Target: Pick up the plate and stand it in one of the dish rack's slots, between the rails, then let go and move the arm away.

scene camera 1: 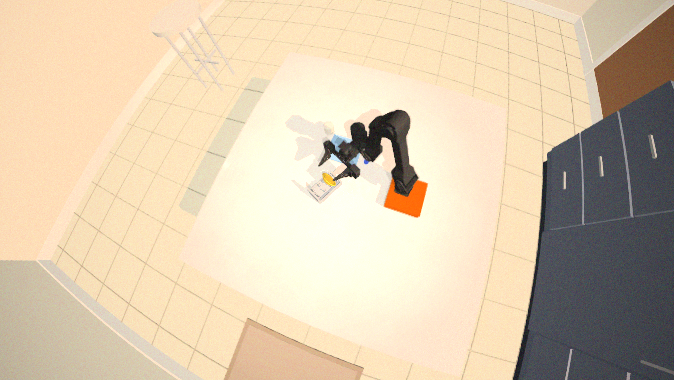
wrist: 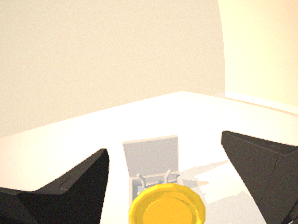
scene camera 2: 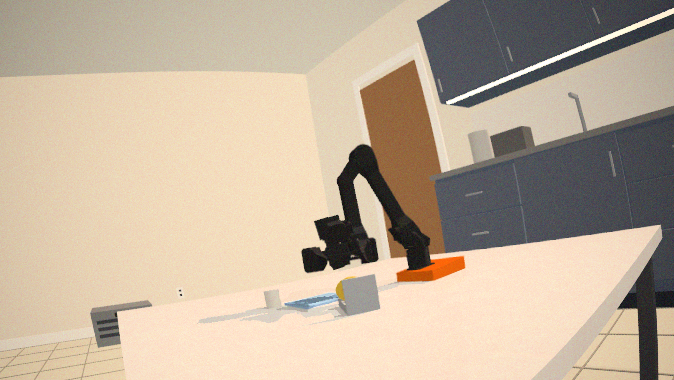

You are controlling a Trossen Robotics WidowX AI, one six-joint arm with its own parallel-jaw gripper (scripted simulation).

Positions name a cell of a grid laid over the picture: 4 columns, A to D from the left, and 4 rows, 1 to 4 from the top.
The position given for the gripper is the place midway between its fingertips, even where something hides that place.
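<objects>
The gripper appears in scene camera 1 (B2), while the wrist view (C3) and scene camera 2 (C3) show it too.
</objects>
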